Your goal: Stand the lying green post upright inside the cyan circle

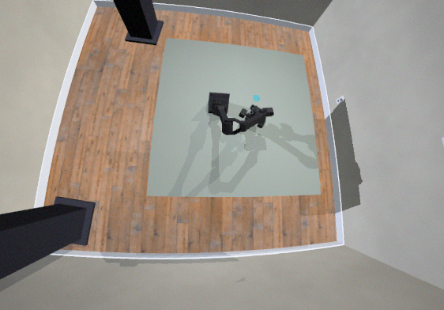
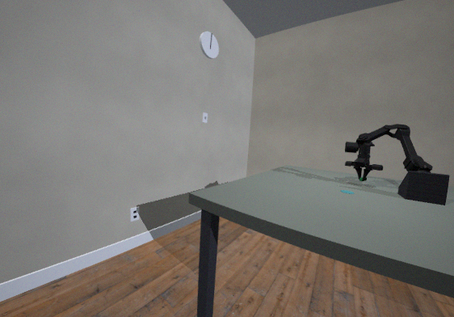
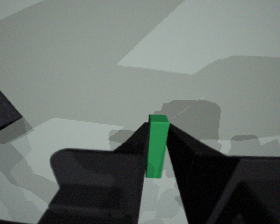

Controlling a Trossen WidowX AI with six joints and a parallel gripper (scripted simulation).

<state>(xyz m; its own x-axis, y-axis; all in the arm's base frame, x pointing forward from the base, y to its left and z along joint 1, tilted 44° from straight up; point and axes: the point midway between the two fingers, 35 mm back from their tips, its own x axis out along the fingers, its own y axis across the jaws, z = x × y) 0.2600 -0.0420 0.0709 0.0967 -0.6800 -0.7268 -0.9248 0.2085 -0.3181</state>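
Right now the cyan circle is 240 mm to the left of my hand, 70 mm below it and 60 mm ahead of it. The rest, counted from my hand: green post 30 mm below, 20 mm to the right, 10 mm behind.
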